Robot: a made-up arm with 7 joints.
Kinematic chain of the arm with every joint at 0, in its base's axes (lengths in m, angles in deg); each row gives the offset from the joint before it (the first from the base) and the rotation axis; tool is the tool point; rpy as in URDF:
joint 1: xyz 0 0 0.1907 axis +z
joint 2: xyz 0 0 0 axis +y
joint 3: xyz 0 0 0.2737 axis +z
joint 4: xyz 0.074 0 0 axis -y
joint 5: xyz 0.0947 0 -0.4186 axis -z
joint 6: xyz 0 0 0 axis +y
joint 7: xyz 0.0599 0 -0.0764 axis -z
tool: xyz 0 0 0 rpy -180 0 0
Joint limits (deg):
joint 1: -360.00..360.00
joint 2: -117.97..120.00
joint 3: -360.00..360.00
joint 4: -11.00..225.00
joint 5: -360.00..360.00
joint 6: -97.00..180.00
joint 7: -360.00..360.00
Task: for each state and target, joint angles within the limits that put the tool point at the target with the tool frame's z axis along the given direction. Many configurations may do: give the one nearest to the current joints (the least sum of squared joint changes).
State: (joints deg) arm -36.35 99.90 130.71 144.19 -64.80 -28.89 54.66
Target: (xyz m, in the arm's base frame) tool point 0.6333 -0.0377 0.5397 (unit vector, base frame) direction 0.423 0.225 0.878
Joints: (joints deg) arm -31.94 75.27 107.81 131.63 -97.50 -38.97 54.66
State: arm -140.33 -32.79 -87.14 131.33 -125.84 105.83 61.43
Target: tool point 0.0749 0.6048 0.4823 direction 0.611 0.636 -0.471
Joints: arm -163.86 -58.57 -71.38 85.33 -114.93 82.59 61.43
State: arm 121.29 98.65 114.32 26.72 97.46 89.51 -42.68
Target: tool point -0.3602 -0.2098 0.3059 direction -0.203 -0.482 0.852
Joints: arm 101.20 82.85 104.08 29.08 109.39 58.16 -42.68
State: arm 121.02 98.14 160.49 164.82 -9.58 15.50 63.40
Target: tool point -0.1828 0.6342 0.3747 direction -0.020 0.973 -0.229
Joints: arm 115.76 55.77 156.10 197.87 -9.15 -35.21 63.40
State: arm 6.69 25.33 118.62 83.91 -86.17 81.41 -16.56
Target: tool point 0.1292 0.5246 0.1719 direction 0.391 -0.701 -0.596
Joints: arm 16.89 48.18 76.32 73.30 -58.83 121.73 -16.56
